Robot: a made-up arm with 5 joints. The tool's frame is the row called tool.
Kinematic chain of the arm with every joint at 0, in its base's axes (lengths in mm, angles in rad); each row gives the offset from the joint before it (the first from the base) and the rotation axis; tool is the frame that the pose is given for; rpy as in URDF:
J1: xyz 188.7 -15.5 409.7 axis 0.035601 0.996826 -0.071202
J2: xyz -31.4 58 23.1 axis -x
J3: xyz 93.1 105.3 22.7 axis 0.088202 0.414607 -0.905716
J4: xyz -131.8 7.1 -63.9 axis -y
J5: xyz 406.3 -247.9 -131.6 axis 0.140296 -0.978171 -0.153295
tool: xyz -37 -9.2 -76.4 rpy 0.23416 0.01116 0.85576
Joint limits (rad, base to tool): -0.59..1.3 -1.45..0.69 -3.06..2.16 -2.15..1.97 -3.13..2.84
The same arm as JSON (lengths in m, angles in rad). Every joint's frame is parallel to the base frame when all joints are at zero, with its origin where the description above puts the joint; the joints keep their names.
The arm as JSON. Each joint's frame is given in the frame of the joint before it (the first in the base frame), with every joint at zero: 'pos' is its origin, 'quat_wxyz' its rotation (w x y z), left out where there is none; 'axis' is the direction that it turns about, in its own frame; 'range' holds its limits. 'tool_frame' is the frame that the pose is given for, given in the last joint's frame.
{
  "length_unit": "m",
  "angle_unit": "rad",
  "joints": [
    {
      "joint": "J1",
      "pos": [
        0.1887,
        -0.0155,
        0.4097
      ],
      "axis": [
        0.035601,
        0.996826,
        -0.071202
      ],
      "range": [
        -0.59,
        1.3
      ]
    },
    {
      "joint": "J2",
      "pos": [
        -0.0314,
        0.058,
        0.0231
      ],
      "axis": [
        -1.0,
        0.0,
        0.0
      ],
      "range": [
        -1.45,
        0.69
      ]
    },
    {
      "joint": "J3",
      "pos": [
        0.0931,
        0.1053,
        0.0227
      ],
      "axis": [
        0.088202,
        0.414607,
        -0.905716
      ],
      "range": [
        -3.06,
        2.16
      ]
    },
    {
      "joint": "J4",
      "pos": [
        -0.1318,
        0.0071,
        -0.0639
      ],
      "axis": [
        0.0,
        -1.0,
        0.0
      ],
      "range": [
        -2.15,
        1.97
      ]
    },
    {
      "joint": "J5",
      "pos": [
        0.4063,
        -0.2479,
        -0.1316
      ],
      "axis": [
        0.140296,
        -0.978171,
        -0.153295
      ],
      "range": [
        -3.13,
        2.84
      ]
    }
  ],
  "tool_frame": {
    "pos": [
      -0.037,
      -0.0092,
      -0.0764
    ],
    "quat_wxyz": [
      0.903875,
      0.103981,
      0.053512,
      0.411503
    ]
  }
}

